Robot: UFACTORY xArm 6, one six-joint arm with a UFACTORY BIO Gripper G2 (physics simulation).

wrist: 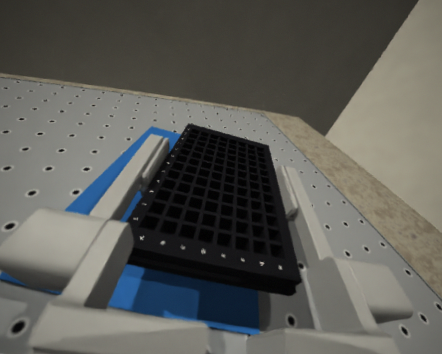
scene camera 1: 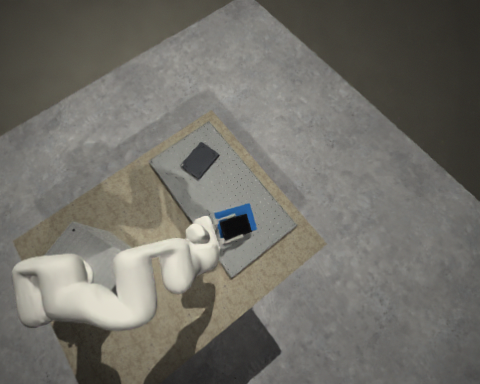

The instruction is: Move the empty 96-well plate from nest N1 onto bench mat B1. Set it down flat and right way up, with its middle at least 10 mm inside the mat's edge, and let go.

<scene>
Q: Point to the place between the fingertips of my gripper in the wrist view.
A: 224,160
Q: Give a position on a black 96-well plate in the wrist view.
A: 214,211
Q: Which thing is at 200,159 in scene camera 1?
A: A dark grey nest N1.
</scene>
